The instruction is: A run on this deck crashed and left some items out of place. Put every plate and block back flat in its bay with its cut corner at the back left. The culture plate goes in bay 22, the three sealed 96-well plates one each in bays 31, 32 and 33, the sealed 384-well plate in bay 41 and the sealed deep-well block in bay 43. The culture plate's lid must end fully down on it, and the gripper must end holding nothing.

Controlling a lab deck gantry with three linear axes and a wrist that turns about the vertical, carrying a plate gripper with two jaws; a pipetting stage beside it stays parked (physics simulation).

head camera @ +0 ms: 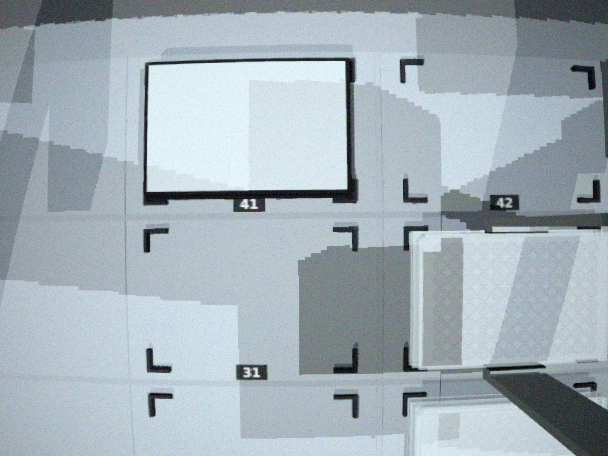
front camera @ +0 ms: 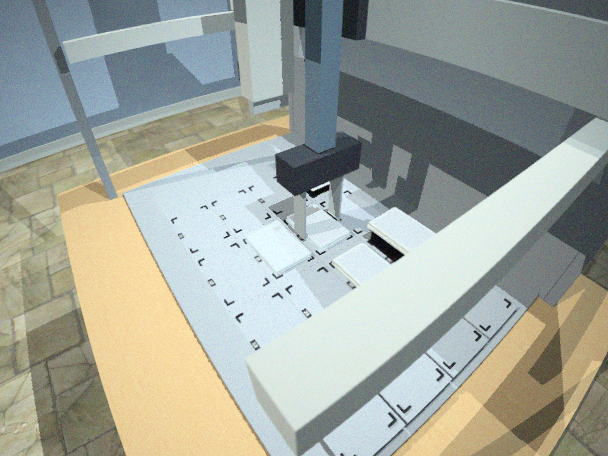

My gripper shows in the head camera view and in the front camera view. One and the same spot on my gripper: (head camera: 567, 415) is (front camera: 297, 211).
